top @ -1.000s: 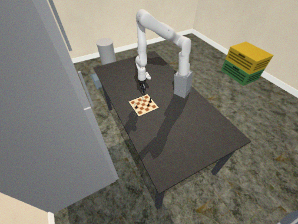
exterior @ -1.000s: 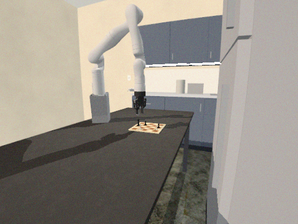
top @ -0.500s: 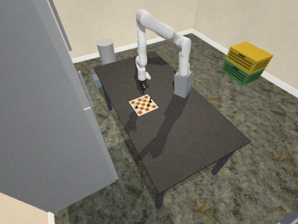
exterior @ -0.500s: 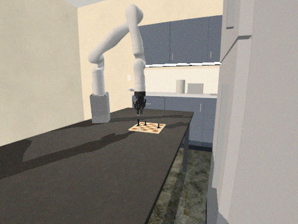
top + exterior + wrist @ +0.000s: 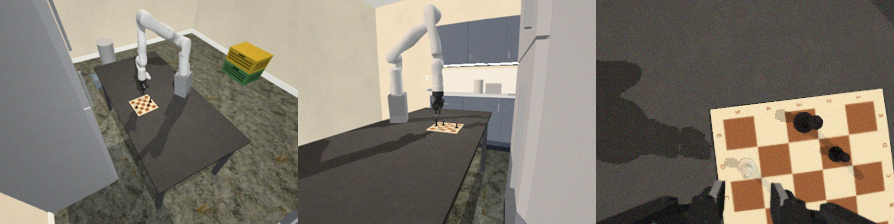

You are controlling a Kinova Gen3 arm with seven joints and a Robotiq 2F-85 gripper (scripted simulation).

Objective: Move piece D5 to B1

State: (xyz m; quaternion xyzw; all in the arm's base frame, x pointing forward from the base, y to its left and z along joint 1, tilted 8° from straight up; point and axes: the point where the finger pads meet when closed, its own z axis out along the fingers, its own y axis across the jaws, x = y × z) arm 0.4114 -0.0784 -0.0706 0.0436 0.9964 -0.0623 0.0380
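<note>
My hand is 100 mm above the pale white piece. From my hand the other things lie so: chessboard 30 mm ahead, 70 mm to the left, 120 mm below; then black piece 50 mm behind, 70 mm to the left, 100 mm below.
</note>
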